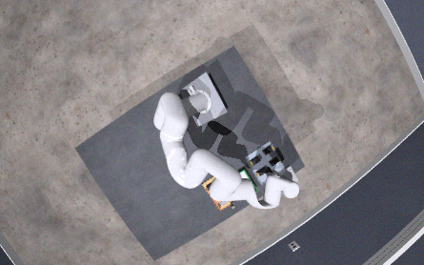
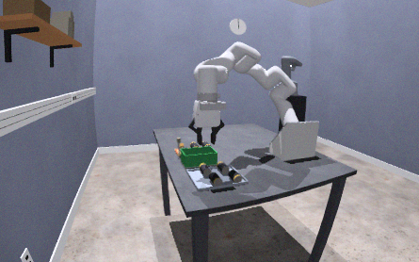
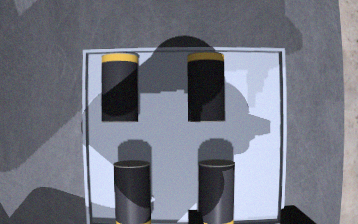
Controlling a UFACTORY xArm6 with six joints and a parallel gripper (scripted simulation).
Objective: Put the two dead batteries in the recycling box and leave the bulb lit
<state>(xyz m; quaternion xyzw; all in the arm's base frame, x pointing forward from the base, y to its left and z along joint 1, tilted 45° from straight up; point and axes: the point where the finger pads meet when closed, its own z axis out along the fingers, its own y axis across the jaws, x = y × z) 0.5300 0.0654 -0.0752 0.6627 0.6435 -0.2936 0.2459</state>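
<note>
Now: hand 15 cm above the grey tray, 4 cm to the right of it and 3 cm past it. The rest, counted from my hand: green recycling box: 14 cm to the right, 14 cm below, 1 cm behind.
</note>
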